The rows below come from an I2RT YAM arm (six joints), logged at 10 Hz.
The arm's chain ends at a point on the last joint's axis. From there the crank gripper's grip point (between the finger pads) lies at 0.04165 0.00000 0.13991 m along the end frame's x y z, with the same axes.
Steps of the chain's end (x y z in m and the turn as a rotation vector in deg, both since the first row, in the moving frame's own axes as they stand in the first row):
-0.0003, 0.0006, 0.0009, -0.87, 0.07, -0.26
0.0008, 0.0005, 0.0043, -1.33, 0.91, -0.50
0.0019, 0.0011, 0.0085, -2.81, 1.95, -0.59
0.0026, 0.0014, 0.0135, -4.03, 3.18, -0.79
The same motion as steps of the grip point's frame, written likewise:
-0.0001, 0.0025, 0.0008, -0.87, 0.07, -0.26
0.0030, 0.0034, 0.0036, -1.33, 0.91, -0.50
0.0067, 0.0075, 0.0068, -2.81, 1.95, -0.59
0.0104, 0.0105, 0.0107, -4.03, 3.18, -0.79

